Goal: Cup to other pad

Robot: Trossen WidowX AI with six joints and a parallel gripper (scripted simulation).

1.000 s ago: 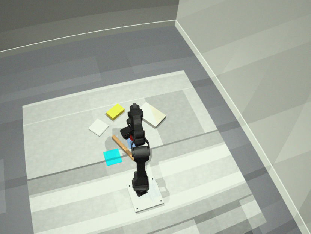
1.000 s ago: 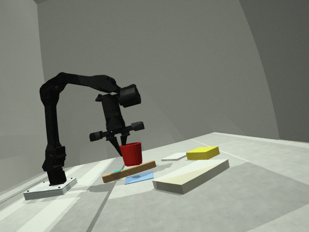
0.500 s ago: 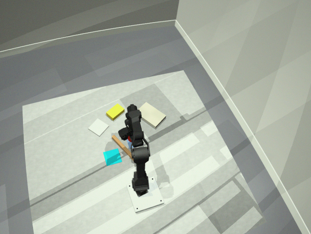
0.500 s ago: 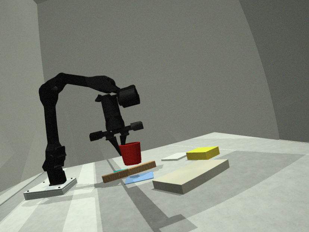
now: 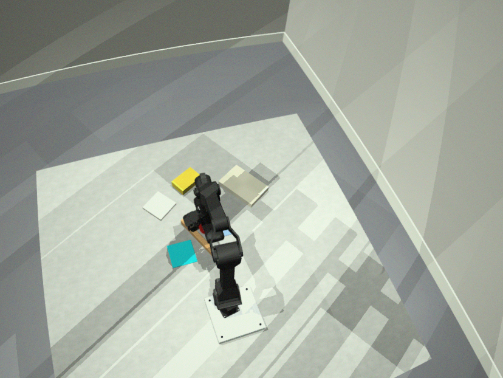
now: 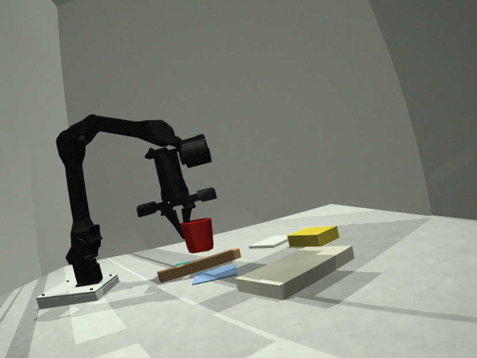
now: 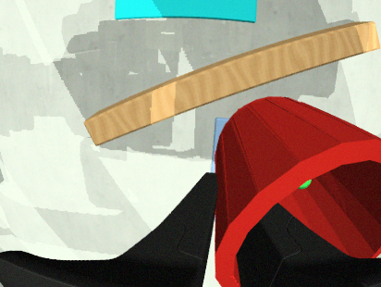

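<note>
Right now my gripper tip is 2 cm short of the wooden bar, 3 cm to the right of it and 9 cm above it. From my gripper tip the other things lie so: thin white plate (23 cm ahead, 11 cm to the left, 9 cm below); then cup (3 cm ahead, 1 cm to the right); then light blue pad (4 cm ahead, 6 cm to the right, 10 cm below).
</note>
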